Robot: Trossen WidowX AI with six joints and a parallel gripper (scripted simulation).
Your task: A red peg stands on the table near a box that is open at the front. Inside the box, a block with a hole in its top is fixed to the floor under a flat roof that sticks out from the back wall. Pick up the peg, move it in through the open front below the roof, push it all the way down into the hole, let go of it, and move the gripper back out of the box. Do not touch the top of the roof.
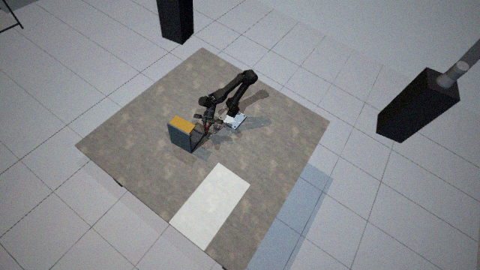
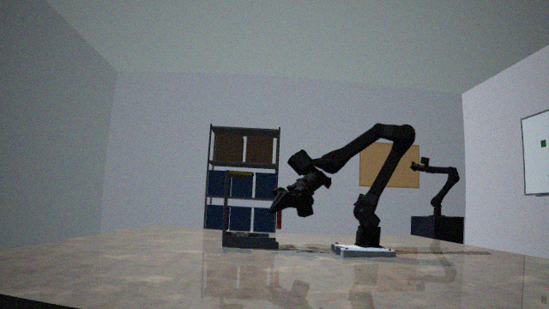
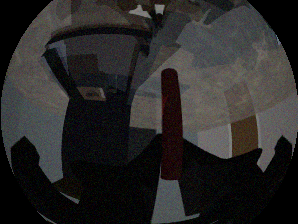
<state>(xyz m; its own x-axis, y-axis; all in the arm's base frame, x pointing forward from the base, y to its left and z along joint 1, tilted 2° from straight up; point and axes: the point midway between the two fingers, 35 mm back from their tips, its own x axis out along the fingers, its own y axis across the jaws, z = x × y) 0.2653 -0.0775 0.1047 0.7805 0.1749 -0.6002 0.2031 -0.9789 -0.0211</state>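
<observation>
Now: gripper tip 8 cm short of the orange roof, 11 cm to the left of it and 11 cm below it. From my gripper tip the other things lie so: red peg 3 cm behind, 1 cm to the right, 1 cm below.
</observation>
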